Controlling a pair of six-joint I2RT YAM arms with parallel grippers.
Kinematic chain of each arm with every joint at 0, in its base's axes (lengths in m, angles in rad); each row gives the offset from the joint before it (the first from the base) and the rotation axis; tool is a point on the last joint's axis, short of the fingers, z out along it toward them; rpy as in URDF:
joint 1: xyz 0 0 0.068 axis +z
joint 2: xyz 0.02 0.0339 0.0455 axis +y
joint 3: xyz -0.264 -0.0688 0 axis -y
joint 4: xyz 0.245 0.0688 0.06 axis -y
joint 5: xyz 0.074 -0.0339 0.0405 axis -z
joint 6: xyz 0.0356 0 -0.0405 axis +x
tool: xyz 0 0 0 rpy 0 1.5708 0
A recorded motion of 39 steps. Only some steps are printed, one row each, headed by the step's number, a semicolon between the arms.
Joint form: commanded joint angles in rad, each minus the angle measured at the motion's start. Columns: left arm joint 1, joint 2, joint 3, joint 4, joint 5, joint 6; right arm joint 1, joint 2, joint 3, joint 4, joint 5, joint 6.
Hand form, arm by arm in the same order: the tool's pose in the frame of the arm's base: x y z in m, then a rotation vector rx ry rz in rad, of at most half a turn. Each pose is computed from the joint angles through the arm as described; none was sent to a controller.
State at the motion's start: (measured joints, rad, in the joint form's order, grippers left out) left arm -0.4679 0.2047 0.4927 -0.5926 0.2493 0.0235; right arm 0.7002 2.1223 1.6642 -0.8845 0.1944 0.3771
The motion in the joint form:
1: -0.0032 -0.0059 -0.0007 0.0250 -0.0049 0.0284; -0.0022 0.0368 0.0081 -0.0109 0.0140 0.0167
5: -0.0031 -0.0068 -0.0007 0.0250 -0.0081 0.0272; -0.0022 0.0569 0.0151 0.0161 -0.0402 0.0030
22: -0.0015 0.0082 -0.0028 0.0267 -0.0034 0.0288; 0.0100 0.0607 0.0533 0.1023 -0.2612 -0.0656
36: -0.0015 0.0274 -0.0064 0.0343 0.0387 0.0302; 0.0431 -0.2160 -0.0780 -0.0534 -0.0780 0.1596
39: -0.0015 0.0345 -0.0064 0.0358 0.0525 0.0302; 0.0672 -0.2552 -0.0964 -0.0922 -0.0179 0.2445
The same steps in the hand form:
1: 0.0699 -0.0453 0.2645 0.6481 1.7524 -0.5166; 0.3353 0.2717 0.1646 -0.4069 2.8419 -0.1156
5: 0.0699 -0.0451 0.2645 0.6447 1.7526 -0.5145; 0.3380 0.2764 0.1584 -0.4349 2.8561 -0.0409
22: 0.0721 -0.0463 0.2631 0.6505 1.7668 -0.5162; 0.3414 0.2967 0.1693 -0.5848 2.8156 0.3129
36: 0.0742 -0.0490 0.2615 0.6827 1.7726 -0.5542; 0.2914 0.2622 0.2386 -0.2649 2.8065 0.1337
39: 0.0748 -0.0498 0.2612 0.6928 1.7752 -0.5671; 0.2782 0.2597 0.2467 -0.1674 2.7976 0.0758

